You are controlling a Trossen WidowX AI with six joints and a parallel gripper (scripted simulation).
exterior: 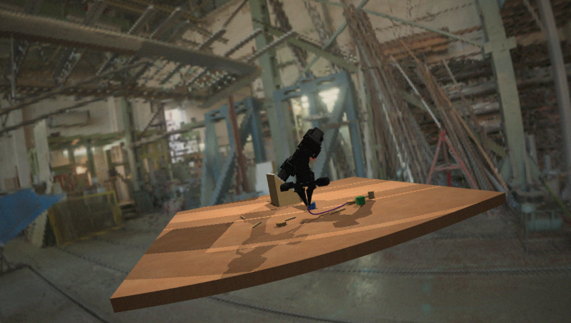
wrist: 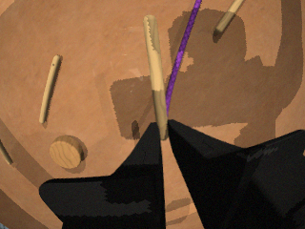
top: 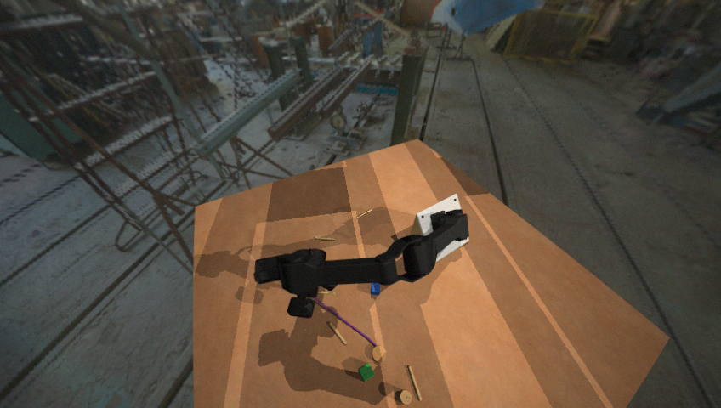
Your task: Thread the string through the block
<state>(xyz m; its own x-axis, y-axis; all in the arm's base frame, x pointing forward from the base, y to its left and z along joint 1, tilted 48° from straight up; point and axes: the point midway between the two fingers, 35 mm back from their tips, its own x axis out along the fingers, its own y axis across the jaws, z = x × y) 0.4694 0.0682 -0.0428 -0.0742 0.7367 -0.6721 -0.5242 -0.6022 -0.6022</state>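
The blue block is 19 cm behind my gripper tip, 6 cm to the left of it and 4 cm below it. Also, from my gripper tip: round wooden button 23 cm to the left, 11 cm behind, 5 cm below; then green cube 25 cm to the left, 6 cm behind, 4 cm below; then thin stick 1 cm to the left, 1 cm behind.
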